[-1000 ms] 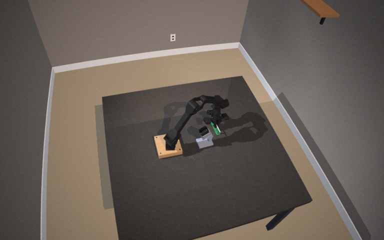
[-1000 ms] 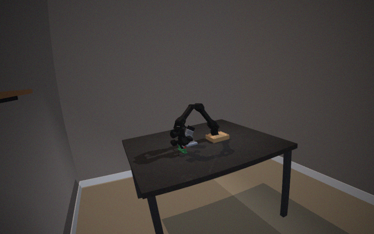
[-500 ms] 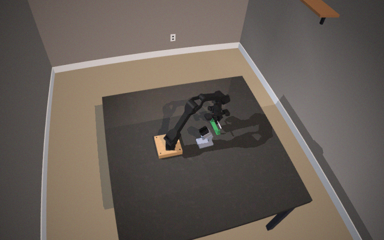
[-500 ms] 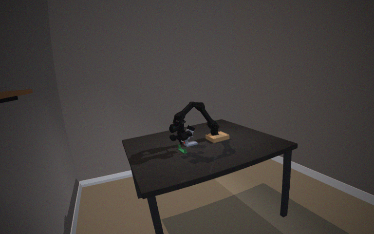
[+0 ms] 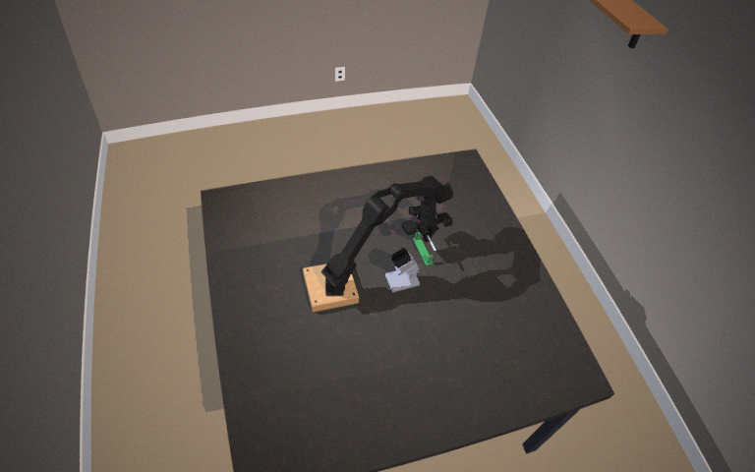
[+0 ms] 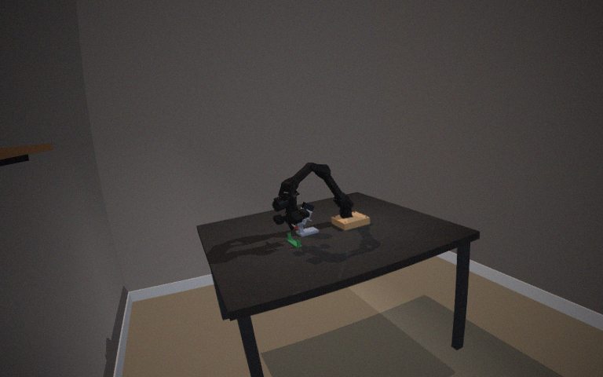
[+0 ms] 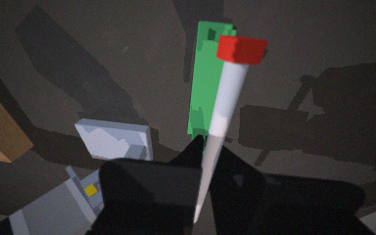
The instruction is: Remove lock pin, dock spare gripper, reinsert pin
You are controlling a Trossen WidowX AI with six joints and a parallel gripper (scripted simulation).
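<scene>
Right now my gripper tip is 10 mm to the right of the green strip and 50 mm above it. Also, from my gripper tip: grey mount 90 mm behind, 120 mm to the right, 20 mm below; spare gripper 100 mm behind, 130 mm to the right, 50 mm above.
</scene>
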